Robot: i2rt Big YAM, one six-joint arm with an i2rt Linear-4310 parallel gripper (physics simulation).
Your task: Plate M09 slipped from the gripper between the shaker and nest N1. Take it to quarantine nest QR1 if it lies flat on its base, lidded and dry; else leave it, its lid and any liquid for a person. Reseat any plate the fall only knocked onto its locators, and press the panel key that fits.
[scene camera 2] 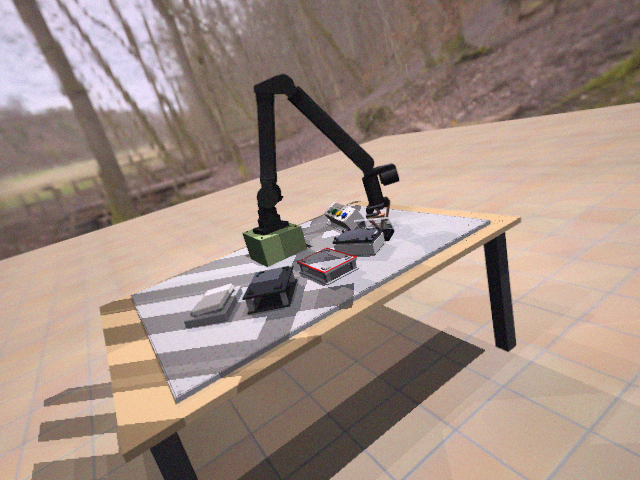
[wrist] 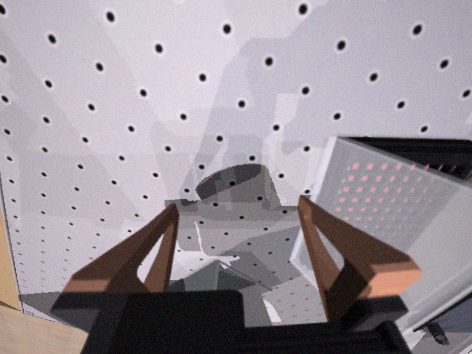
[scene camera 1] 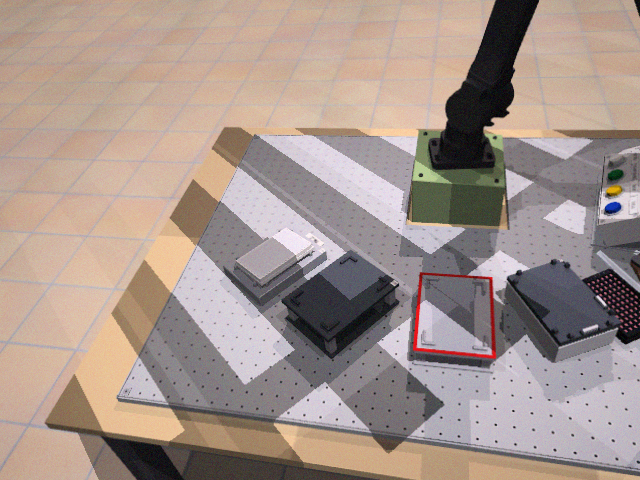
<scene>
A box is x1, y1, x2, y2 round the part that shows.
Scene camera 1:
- well plate with pink wells: [582, 269, 639, 344]
</scene>
